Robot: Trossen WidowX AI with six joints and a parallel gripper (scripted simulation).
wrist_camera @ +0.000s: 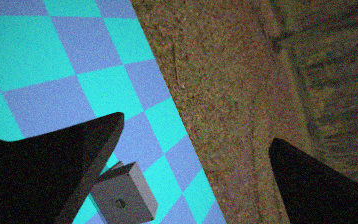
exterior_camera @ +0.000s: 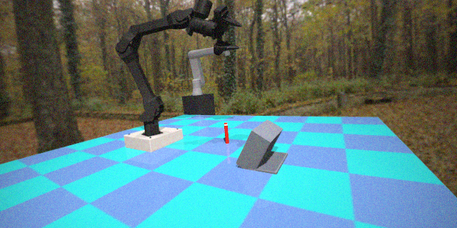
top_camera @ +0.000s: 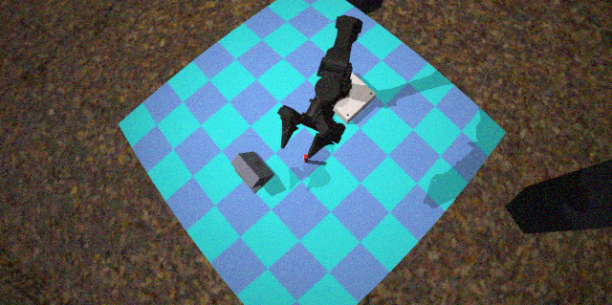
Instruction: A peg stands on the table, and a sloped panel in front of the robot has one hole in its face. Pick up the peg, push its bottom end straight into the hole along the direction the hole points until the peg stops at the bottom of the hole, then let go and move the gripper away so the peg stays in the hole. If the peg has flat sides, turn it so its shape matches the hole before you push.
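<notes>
Right now the red peg is 5 cm behind my gripper tip, 7 cm to the right of it and 34 cm below it. Also, from my gripper tip: grey sloped panel 15 cm ahead, 14 cm to the right, 35 cm below.
</notes>
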